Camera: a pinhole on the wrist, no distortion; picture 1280 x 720 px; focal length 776.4 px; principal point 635.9 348.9 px. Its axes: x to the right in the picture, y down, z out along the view. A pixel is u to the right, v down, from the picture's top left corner.
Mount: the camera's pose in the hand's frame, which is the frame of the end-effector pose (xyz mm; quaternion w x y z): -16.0 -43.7 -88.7 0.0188 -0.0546 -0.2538 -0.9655
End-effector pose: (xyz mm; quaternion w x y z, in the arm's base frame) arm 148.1 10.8 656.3 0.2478 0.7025 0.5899 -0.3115
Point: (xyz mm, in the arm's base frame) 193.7 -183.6 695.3
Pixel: 1208.4 273.4
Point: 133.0 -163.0 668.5
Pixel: 1162.8 511.8
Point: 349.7 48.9 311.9
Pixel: 55.4 227.1
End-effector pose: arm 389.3 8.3 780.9 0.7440 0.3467 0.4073 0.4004
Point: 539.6 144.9 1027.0
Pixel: 491.8 201.8
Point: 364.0 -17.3 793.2
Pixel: 875.4 278.5
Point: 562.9 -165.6 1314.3
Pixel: 1037.1 236.0
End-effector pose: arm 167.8 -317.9 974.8 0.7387 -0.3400 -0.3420 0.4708
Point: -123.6 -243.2 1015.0
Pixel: 717.1 407.1
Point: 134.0 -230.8 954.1
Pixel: 312.2 222.5
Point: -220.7 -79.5 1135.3
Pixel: 525.1 521.2
